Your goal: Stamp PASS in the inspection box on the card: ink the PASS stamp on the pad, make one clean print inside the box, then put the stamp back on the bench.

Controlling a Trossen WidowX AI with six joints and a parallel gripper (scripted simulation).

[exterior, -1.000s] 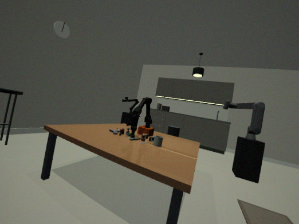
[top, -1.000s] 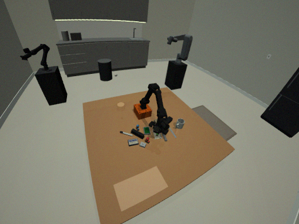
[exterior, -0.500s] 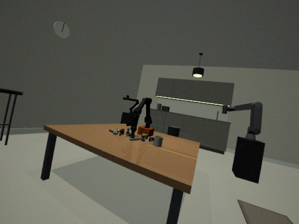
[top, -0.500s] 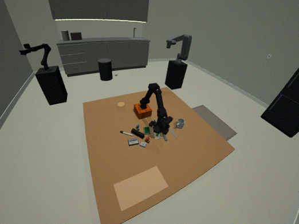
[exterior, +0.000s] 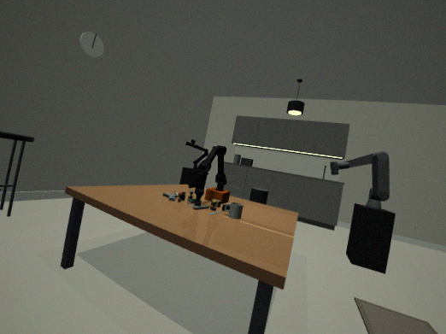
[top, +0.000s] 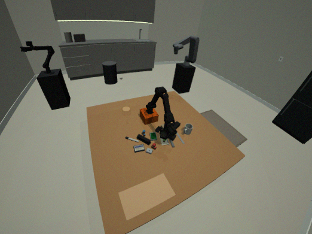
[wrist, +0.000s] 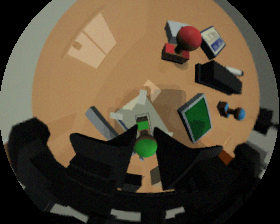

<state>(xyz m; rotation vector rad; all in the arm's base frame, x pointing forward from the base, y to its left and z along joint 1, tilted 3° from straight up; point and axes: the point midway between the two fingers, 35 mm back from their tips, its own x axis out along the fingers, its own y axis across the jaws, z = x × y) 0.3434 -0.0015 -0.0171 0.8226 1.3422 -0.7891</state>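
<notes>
Now: gripper tip 10 mm to the right of the PASS stamp. Round my gripper tip: grey bar: 60 mm to the left, 40 mm ahead, 20 mm below; inspection card: 30 mm below, 10 mm to the left; bolt: 60 mm to the left, 60 mm behind, 20 mm below.
</notes>
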